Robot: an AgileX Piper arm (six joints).
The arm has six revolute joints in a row. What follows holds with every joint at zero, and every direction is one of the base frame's.
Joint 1 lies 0.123 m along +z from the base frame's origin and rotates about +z.
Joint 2 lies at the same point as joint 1 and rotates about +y.
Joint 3 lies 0.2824 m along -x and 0.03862 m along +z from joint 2 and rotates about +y.
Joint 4 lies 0.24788 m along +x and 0.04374 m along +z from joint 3 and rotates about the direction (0.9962, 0, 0.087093).
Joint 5 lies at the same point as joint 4 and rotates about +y.
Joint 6 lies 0.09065 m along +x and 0.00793 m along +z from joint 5 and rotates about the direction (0.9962, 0, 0.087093).
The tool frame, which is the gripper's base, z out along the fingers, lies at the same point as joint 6; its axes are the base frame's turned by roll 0, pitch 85.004 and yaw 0 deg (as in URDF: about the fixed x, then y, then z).
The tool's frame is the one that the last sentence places.
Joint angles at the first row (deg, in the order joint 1, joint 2, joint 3, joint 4, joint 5, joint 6):
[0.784 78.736 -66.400 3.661 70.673 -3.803]
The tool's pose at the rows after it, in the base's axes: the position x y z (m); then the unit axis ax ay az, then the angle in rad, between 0 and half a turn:
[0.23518 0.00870 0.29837 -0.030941 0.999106 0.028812 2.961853]
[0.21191 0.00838 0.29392 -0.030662 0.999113 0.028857 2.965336]
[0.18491 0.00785 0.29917 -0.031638 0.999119 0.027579 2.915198]
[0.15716 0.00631 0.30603 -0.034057 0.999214 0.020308 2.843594]
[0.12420 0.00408 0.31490 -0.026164 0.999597 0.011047 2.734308]
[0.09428 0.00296 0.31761 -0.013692 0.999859 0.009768 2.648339]
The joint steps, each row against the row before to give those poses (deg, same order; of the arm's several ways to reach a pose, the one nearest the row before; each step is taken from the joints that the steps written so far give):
[0.001 -2.955 4.837 0.000 -0.113 0.130]
[-0.001 -4.658 4.856 0.000 0.001 0.025]
[0.000 -6.672 3.797 -0.107 0.000 0.000]
[0.001 -7.323 3.103 -0.779 0.098 0.001]
[0.000 -9.143 2.740 -1.190 0.102 1.220]
[-0.004 -8.161 2.468 -0.473 0.748 1.552]

